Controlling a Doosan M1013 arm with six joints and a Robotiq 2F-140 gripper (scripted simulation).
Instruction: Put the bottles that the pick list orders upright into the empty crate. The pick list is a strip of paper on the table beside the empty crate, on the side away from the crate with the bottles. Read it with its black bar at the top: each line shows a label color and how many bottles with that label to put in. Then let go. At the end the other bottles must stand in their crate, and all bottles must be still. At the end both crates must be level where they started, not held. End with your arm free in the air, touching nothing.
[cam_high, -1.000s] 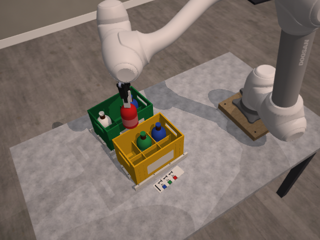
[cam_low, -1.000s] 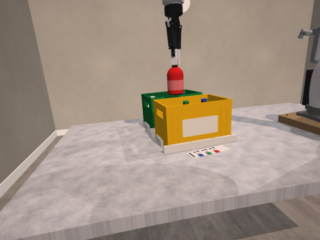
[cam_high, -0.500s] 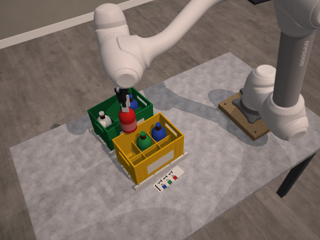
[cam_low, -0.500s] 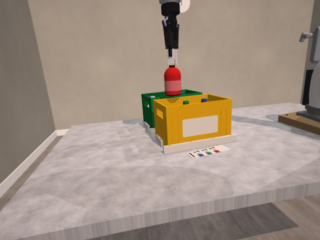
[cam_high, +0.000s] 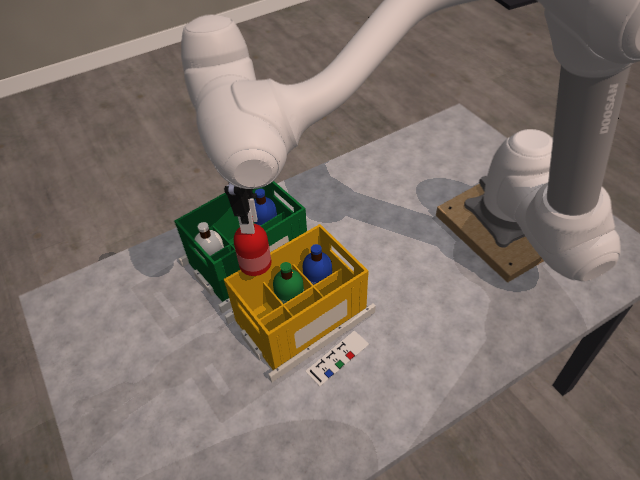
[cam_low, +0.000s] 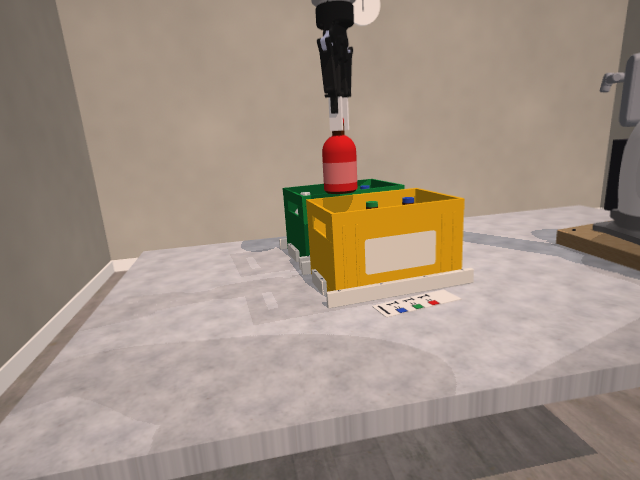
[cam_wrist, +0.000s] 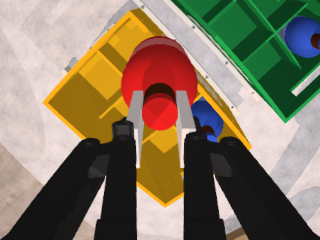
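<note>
My hand is 80 mm above the red-capped bottle. Also, from my hand: green bottle (260 mm below, 60 mm behind, 10 mm to the left); then yellow crate (270 mm below, 70 mm behind, 60 mm to the left); then blue bottle (260 mm below, 150 mm behind, 10 mm to the right).
</note>
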